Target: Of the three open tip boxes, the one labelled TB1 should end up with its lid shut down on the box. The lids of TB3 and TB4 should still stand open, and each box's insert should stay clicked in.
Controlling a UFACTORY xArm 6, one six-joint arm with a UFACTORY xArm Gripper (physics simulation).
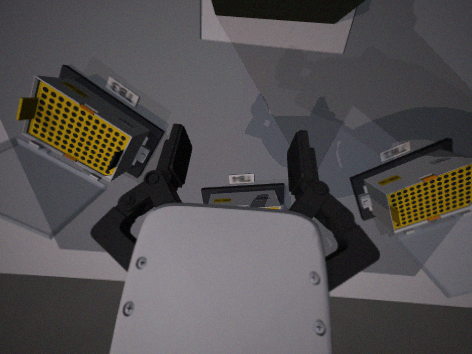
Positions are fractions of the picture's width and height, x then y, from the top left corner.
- gripper: 0.51, 0.39
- yellow insert: 0.12, 0.34
